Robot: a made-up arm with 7 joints.
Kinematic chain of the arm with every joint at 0, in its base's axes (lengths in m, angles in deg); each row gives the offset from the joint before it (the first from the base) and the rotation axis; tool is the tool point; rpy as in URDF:
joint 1: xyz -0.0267 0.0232 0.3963 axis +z
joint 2: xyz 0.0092 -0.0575 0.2 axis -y
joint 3: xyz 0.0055 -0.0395 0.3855 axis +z
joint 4: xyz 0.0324 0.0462 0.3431 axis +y
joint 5: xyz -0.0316 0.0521 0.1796 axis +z
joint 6: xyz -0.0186 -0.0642 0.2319 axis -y
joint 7: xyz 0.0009 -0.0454 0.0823 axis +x
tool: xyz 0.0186 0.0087 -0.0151 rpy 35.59 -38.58 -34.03
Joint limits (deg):
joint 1: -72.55..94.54
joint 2: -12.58..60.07
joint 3: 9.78..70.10
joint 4: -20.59..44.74
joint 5: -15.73..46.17
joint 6: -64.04..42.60
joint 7: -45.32..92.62
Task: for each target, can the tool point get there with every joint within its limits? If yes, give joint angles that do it. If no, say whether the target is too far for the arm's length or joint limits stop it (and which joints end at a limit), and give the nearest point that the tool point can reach.
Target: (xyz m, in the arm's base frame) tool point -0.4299 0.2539 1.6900
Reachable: yes | joints -28.79 31.81 35.71 23.49 11.91 17.13 -30.66
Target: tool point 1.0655 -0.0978 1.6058
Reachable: no: too far | nearest point 0.6066 -0.0470 1.5428 | short by 0.466 m
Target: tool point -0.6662 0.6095 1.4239
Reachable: yes | joints -47.95 46.02 52.79 -8.95 39.32 -8.10 -21.19
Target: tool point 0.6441 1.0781 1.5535
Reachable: no: too far | nearest point 0.3154 0.5613 1.5372 | short by 0.613 m
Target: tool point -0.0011 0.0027 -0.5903
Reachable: no: joint limits stop it (at a limit: joint 1, joint 2, joint 3, joint 4, joint 5, joint 6, joint 7) | nearest point 0.1945 -1.0488 0.9643 | short by 1.887 m
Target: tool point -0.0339 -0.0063 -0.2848
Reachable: no: joint limits stop it (at a limit: joint 2, joint 3, joint 4, joint 5, joint 6, joint 7) | nearest point -0.2862 -1.0401 0.9643 | short by 1.641 m
